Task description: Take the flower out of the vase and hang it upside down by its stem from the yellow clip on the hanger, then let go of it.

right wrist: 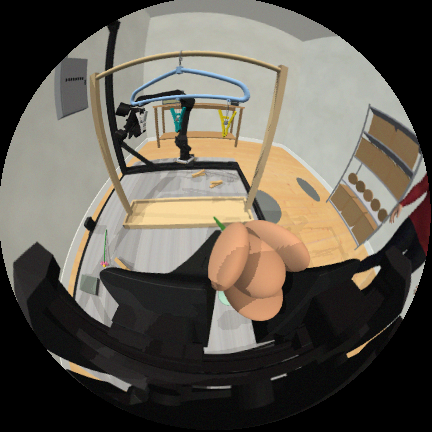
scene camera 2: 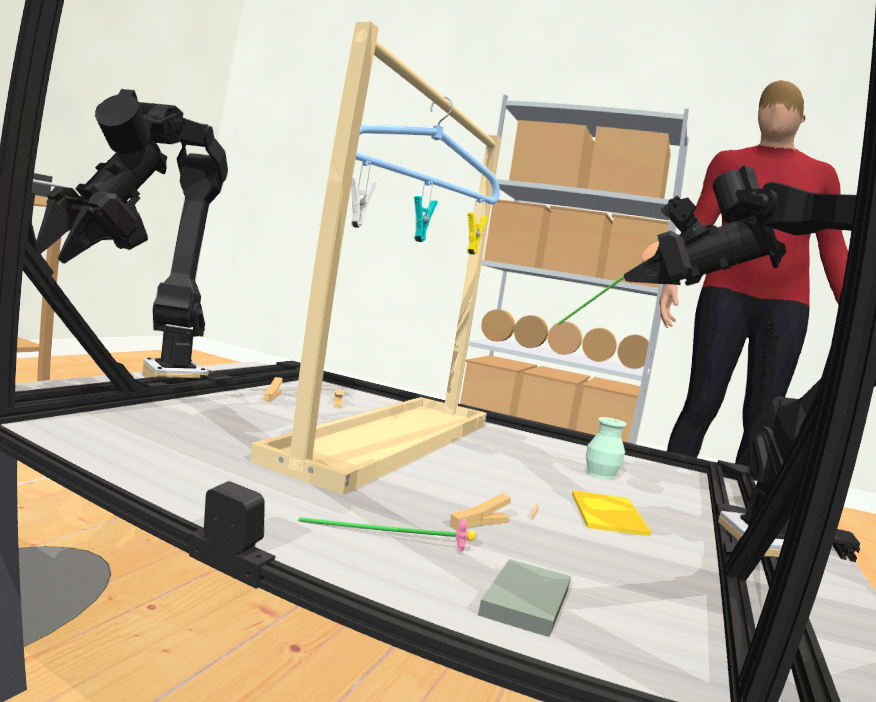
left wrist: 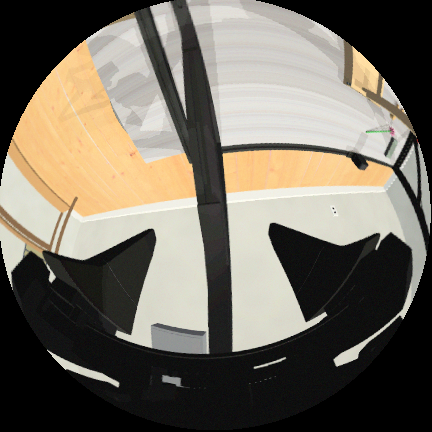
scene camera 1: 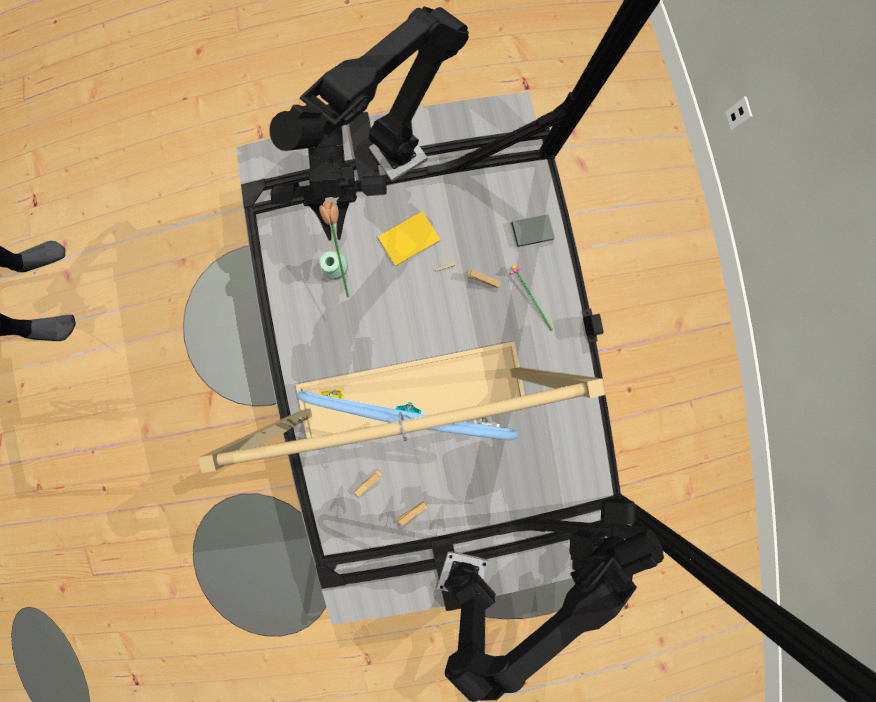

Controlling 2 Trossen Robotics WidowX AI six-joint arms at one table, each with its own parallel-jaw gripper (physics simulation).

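Seen in the pictures: left gripper, fingertip midpoint: point(right wrist: 124, 141) point(scene camera 2: 47, 256) point(left wrist: 212, 231) point(scene camera 1: 626, 536); right gripper, fingertip midpoint: point(scene camera 2: 625, 278) point(scene camera 1: 334, 239); left arm's base, link origin: point(right wrist: 184, 157) point(scene camera 2: 175, 364) point(scene camera 1: 462, 575); right arm's base, link origin: point(scene camera 1: 397, 152).
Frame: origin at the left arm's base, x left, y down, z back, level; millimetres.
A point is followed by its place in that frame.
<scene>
The orange flower point(scene camera 1: 329, 212) {x 433, y -322, z -657 mm} point(scene camera 2: 650, 251) {x 422, y -315, z -660 mm} point(right wrist: 260, 260) is out of the mint vase point(scene camera 1: 326, 272) {x 482, y -23, z -595 mm} point(scene camera 2: 605, 454) {x 449, y -8, z -632 mm}. My right gripper point(scene camera 1: 331, 232) {x 423, y -273, z -625 mm} point(scene camera 2: 630, 274) {x 423, y -273, z -625 mm} is shut on its stem close below the bloom. The stem slopes down from the fingers toward the hanger side. The bloom partly hides the fingers in the right wrist view. The yellow clip point(scene camera 1: 332, 394) {x 346, y -326, z -381 mm} point(scene camera 2: 476, 232) {x 342, y -311, z -384 mm} point(right wrist: 226, 122) {x 349, y -312, z -384 mm} hangs from the lower bar of the blue hanger point(scene camera 2: 409, 171) {x 181, y -373, z -398 mm} point(right wrist: 215, 77) {x 314, y -417, z -385 mm}, apart from the flower. My left gripper point(scene camera 2: 51, 255) {x -264, y -185, z -235 mm} point(left wrist: 212, 231) {x -264, y -185, z -235 mm} is open and empty, away from the hanger.
A teal clip point(scene camera 2: 422, 217) {x 219, y -313, z -395 mm} and a white clip point(scene camera 2: 359, 201) {x 101, y -314, z -406 mm} share the hanger. The wooden stand point(scene camera 2: 332, 255) {x 14, y -234, z -507 mm} rises from its tray. A yellow block point(scene camera 1: 409, 238) {x 330, y 27, z -727 mm} point(scene camera 2: 610, 511) {x 327, y 27, z -732 mm}, a grey-green block point(scene camera 1: 532, 230) {x 60, y 17, z -825 mm} point(scene camera 2: 525, 595) {x 44, y 18, z -836 mm}, clothespins and a pink flower point(scene camera 1: 533, 299) {x 17, y 22, z -668 mm} point(scene camera 2: 380, 527) {x 14, y 22, z -669 mm} lie on the table.
</scene>
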